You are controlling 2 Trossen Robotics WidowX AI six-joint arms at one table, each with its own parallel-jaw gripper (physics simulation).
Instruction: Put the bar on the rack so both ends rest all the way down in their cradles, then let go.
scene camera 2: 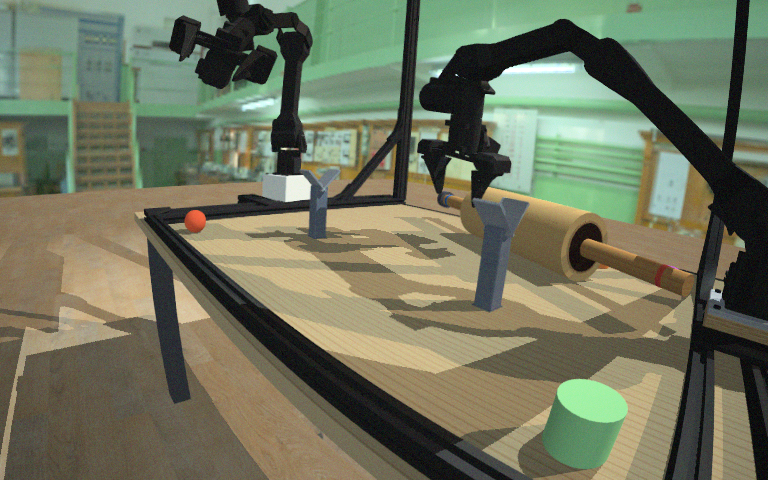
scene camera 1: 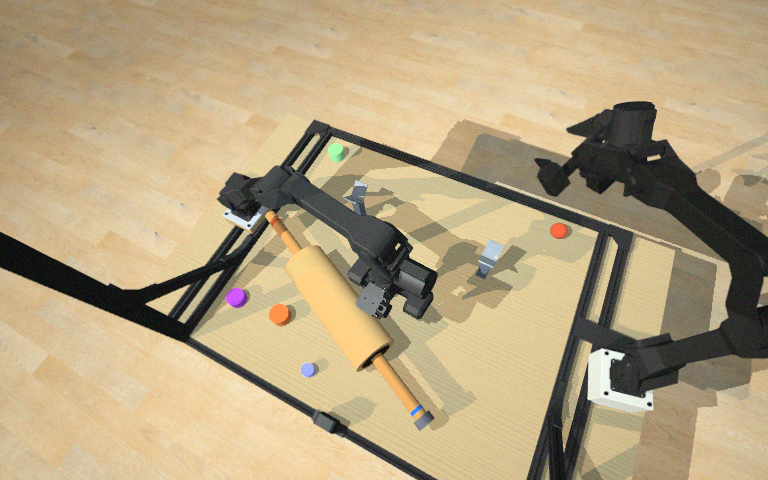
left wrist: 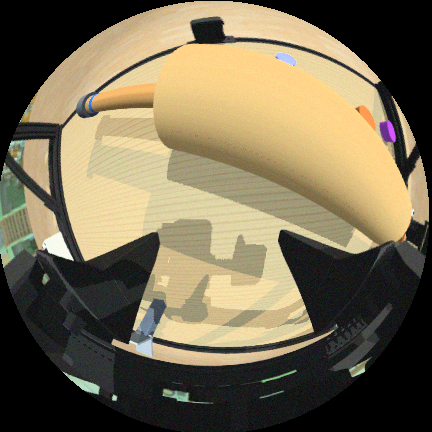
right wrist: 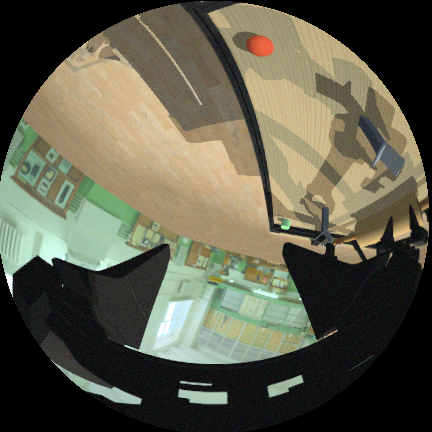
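Where they show: left gripper, fingertip midpoint: (scene camera 2: 455, 200) (scene camera 1: 393, 302) (left wrist: 219, 237) (right wrist: 400, 211); right gripper, fingertip midpoint: (scene camera 2: 206, 68) (scene camera 1: 551, 145) (right wrist: 227, 249); left arm's base, origin of the base link: (scene camera 2: 752, 309) (scene camera 1: 246, 208) (right wrist: 330, 244); right arm's base, origin of the base link: (scene camera 2: 288, 174) (scene camera 1: 626, 378).
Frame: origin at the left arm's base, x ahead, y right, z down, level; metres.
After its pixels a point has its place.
The bar, a thick tan roller (scene camera 1: 334, 305) {z -0.062, x 0.392, y 0.130 m} (scene camera 2: 538, 237) {z -0.012, x 0.312, y 0.028 m} (left wrist: 270, 115) {z -0.057, x 0.469, y 0.127 m} on a thin wooden rod, lies slantwise on the table, off the rack. Its rod has a red band (scene camera 1: 274, 222) {z -0.023, x 0.113, y 0.006 m} (scene camera 2: 660, 275) {z -0.013, x 0.114, y -0.013 m} near one end, and a blue band (scene camera 1: 416, 410) {z -0.023, x 0.653, y 0.232 m} (left wrist: 91, 103) {z -0.022, x 0.649, y 0.223 m} and dark cap near the other. The rack is two grey Y-topped posts, one (scene camera 1: 357, 198) {z -0.055, x 0.287, y -0.144 m} (scene camera 2: 491, 271) {z 0.000, x 0.276, y -0.161 m} nearer the left arm's base, the other (scene camera 1: 489, 255) {z -0.053, x 0.651, y -0.151 m} (scene camera 2: 318, 217) {z 0.007, x 0.641, y -0.152 m} nearer the red ball; both cradles are empty. My left gripper (scene camera 2: 457, 193) {z -0.038, x 0.502, y 0.055 m} (left wrist: 219, 237) {z -0.038, x 0.502, y 0.055 m} is open, pointing down beside the roller. My right gripper (scene camera 1: 552, 146) {z -0.238, x 0.670, y -0.358 m} (right wrist: 227, 249) {z -0.238, x 0.670, y -0.358 m} is open, raised beyond the table's edge.
A green cylinder (scene camera 1: 335, 152) {z 0.009, x 0.112, y -0.290 m} (scene camera 2: 586, 424) {z 0.013, x 0.099, y -0.323 m} and a red ball (scene camera 1: 558, 230) {z 0.007, x 0.781, y -0.332 m} (scene camera 2: 195, 221) {z 0.021, x 0.764, y -0.348 m} stand near the frame's far side in scene camera 1. Purple (scene camera 1: 236, 297) {z 0.020, x 0.132, y 0.218 m}, orange (scene camera 1: 279, 314) {z 0.013, x 0.260, y 0.201 m} and light blue (scene camera 1: 307, 369) {z 0.025, x 0.392, y 0.275 m} discs lie left of the roller. A black frame (scene camera 1: 464, 178) {z 0.025, x 0.494, y -0.388 m} borders the table.
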